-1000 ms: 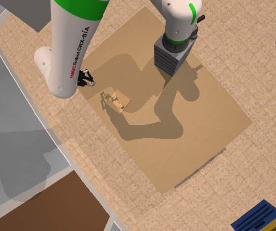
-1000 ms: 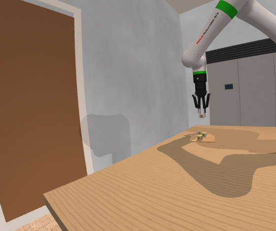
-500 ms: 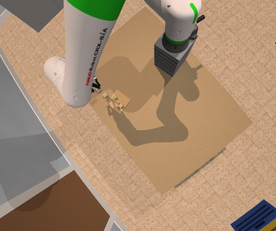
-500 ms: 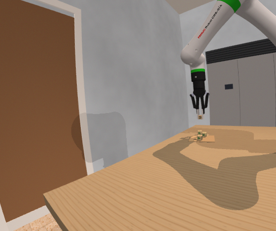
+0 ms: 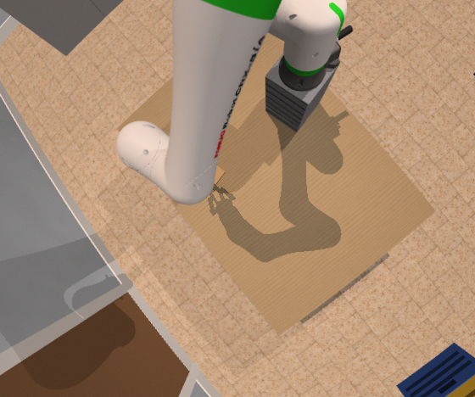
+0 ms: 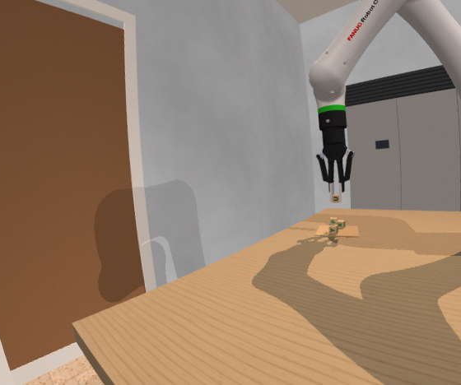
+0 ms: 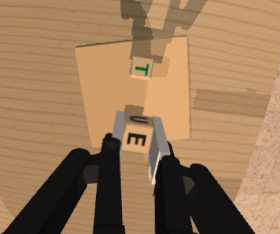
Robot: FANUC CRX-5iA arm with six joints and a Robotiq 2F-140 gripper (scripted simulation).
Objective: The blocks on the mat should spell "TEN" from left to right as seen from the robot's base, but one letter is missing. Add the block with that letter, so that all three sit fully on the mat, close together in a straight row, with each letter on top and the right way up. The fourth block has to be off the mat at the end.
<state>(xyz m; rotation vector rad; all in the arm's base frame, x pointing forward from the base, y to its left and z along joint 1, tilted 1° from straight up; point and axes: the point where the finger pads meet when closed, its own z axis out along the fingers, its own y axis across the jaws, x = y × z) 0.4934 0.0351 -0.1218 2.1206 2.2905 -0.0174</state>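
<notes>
Right now the mat is 14 cm below my hand.
</notes>
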